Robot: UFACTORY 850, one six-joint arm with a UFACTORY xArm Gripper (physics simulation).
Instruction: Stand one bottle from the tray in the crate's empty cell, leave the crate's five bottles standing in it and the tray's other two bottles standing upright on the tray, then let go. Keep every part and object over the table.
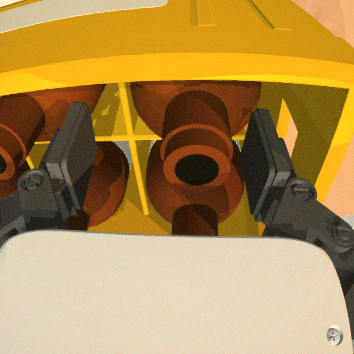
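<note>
My gripper (pixel 169 127) is open, with its black fingers wide apart and nothing held between them. A brown bottle (pixel 197 112) stands in a cell at the far right of the yellow crate (pixel 175 67); its ringed mouth is between the fingers, nearer the right one, with gaps on both sides. A second bottle (pixel 195 217) stands in the nearer cell, partly behind the gripper housing. Another bottle (pixel 112 185) is left of it, partly behind the left finger. A further bottle (pixel 22 117) shows at the left edge. The tray does not show. Part of the crate is hidden by the gripper.
The crate's high far wall and rim cross above the fingers. Its right wall (pixel 337 135) stands beyond the right finger. Thin yellow dividers (pixel 139 175) run between the bottles. Pinkish tabletop (pixel 340 185) shows right of the crate.
</note>
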